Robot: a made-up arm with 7 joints.
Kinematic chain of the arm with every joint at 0, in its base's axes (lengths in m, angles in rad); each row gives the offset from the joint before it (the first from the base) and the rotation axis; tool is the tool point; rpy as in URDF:
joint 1: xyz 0 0 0.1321 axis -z
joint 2: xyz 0 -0.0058 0.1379 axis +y
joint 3: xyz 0 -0.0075 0.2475 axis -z
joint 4: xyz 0 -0.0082 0.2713 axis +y
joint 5: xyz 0 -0.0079 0.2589 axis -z
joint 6: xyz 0 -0.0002 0.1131 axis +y
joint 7: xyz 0 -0.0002 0.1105 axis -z
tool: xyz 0 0 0 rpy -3.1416 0 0
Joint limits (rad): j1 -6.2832..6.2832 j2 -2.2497..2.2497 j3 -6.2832..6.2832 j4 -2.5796..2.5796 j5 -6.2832..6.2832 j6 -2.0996..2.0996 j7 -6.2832..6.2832
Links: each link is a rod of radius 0.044 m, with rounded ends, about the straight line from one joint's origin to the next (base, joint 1, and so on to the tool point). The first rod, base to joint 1, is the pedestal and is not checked.
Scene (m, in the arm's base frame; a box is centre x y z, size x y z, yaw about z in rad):
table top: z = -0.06
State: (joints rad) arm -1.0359 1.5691 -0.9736 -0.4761 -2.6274 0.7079 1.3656
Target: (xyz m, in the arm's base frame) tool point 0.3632 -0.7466 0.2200
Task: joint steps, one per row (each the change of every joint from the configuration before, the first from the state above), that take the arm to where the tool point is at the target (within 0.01 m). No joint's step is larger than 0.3 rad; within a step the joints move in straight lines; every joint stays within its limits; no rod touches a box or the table.
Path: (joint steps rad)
1: 0.2707 0.0371 -0.0613 -0.0881 -0.0153 -0.0030 0.0000
2: 0.2707 0.0372 -0.0613 -0.0881 -0.0152 -0.0029 0.0000
3: 0.2707 0.0371 -0.0613 -0.0881 -0.0153 -0.0030 0.0000
4: 0.2707 0.0371 -0.0613 -0.0881 -0.0152 -0.0029 0.0000
5: 0.2707 0.0371 -0.0613 -0.0881 -0.0153 -0.0030 0.0000
6: 0.2707 0.0372 -0.0613 -0.0881 -0.0153 -0.0029 0.0000

